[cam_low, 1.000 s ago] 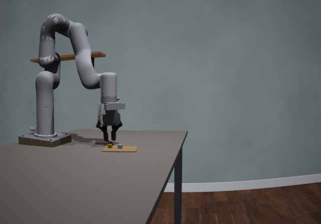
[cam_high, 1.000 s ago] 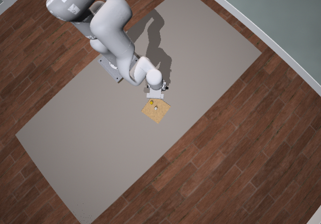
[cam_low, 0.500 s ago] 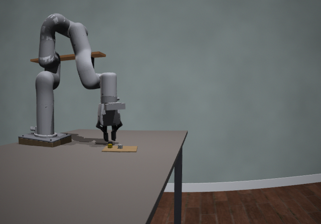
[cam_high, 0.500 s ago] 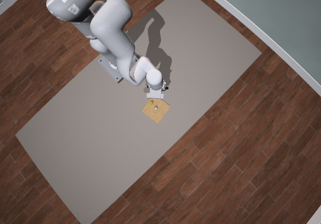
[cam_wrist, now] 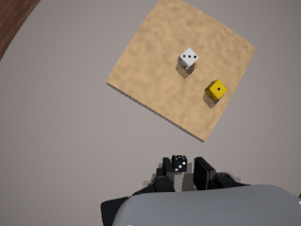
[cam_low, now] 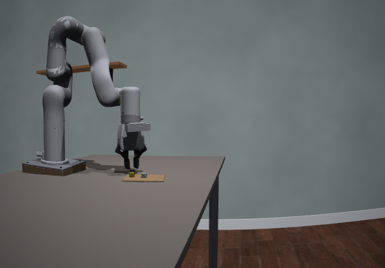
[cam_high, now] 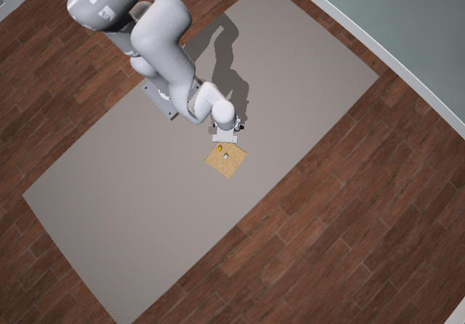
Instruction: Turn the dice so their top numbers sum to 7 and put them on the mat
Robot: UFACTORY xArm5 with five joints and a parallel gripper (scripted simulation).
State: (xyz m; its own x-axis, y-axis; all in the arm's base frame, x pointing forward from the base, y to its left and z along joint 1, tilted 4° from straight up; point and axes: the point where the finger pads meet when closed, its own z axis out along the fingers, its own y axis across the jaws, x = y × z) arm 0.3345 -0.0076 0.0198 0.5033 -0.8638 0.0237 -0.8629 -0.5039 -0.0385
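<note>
Now: hand 30 mm above the black die. From my hand the other things lie so: white die (60 mm ahead, 110 mm to the right, 30 mm below); yellow die (10 mm ahead, 100 mm to the right, 30 mm below); tan mat (60 mm ahead, 110 mm to the right, 40 mm below).
</note>
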